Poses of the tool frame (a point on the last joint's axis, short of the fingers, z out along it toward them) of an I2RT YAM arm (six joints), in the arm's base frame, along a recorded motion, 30 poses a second.
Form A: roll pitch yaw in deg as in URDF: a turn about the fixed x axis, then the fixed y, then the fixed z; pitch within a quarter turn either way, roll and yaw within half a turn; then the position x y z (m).
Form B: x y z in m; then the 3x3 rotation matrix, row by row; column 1 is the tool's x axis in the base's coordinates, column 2 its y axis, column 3 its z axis. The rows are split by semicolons. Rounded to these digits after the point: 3 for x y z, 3 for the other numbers.
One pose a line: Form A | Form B
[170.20 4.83 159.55 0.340 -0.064 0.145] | 0.340 -0.064 0.145; -0.934 0.331 0.137; 0.348 0.928 0.130; -0.084 0.170 -0.982
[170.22 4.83 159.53 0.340 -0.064 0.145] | 0.340 -0.064 0.145; -0.934 0.331 0.137; 0.348 0.928 0.130; -0.084 0.169 -0.982
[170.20 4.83 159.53 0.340 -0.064 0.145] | 0.340 -0.064 0.145; -0.934 0.331 0.137; 0.348 0.928 0.130; -0.084 0.170 -0.982
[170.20 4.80 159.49 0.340 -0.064 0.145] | 0.340 -0.064 0.145; -0.933 0.332 0.137; 0.349 0.928 0.131; -0.084 0.170 -0.982
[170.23 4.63 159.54 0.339 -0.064 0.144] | 0.339 -0.064 0.144; -0.934 0.332 0.134; 0.348 0.928 0.131; -0.081 0.169 -0.982
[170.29 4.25 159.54 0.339 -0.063 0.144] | 0.339 -0.063 0.144; -0.934 0.333 0.127; 0.349 0.928 0.132; -0.074 0.168 -0.983
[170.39 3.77 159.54 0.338 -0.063 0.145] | 0.338 -0.063 0.145; -0.935 0.334 0.119; 0.349 0.928 0.134; -0.066 0.167 -0.984
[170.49 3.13 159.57 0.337 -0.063 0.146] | 0.337 -0.063 0.146; -0.936 0.336 0.108; 0.349 0.927 0.136; -0.055 0.165 -0.985
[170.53 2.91 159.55 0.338 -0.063 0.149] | 0.338 -0.063 0.149; -0.936 0.337 0.104; 0.349 0.927 0.137; -0.051 0.164 -0.985
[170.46 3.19 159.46 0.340 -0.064 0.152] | 0.340 -0.064 0.152; -0.935 0.337 0.110; 0.350 0.927 0.136; -0.056 0.165 -0.985
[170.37 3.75 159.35 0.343 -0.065 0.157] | 0.343 -0.065 0.157; -0.934 0.337 0.119; 0.352 0.926 0.134; -0.065 0.167 -0.984
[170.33 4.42 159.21 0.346 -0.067 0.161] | 0.346 -0.067 0.161; -0.932 0.338 0.131; 0.354 0.926 0.130; -0.077 0.167 -0.983
